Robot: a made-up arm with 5 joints.
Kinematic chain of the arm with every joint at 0, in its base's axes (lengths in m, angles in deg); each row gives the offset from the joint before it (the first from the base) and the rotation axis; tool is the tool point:
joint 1: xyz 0 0 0.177 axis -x
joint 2: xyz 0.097 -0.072 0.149 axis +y
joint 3: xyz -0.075 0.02 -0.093 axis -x
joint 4: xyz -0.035 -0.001 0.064 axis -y
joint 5: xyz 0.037 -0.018 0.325 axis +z
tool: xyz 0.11 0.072 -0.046
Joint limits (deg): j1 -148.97..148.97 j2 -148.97..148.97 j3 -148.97..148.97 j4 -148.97..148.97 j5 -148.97..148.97
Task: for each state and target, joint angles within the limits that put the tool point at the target. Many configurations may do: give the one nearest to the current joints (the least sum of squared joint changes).
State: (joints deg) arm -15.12 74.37 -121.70 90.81 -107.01
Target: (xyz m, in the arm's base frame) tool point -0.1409 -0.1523 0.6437
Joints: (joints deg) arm -27.33 80.32 -131.43 119.64 -123.25
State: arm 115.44 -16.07 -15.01 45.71 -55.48
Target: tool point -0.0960 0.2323 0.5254
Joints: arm 94.26 -26.72 -41.27 35.22 -62.35
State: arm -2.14 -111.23 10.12 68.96 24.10
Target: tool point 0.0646 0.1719 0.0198
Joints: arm -12.30 -109.49 20.36 62.70 24.78
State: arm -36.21 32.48 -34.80 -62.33 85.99
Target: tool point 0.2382 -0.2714 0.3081
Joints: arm -39.59 13.60 -37.34 -57.74 89.40
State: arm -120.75 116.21 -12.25 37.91 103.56
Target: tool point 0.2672 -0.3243 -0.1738
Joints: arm -132.82 92.11 -12.75 39.47 104.08
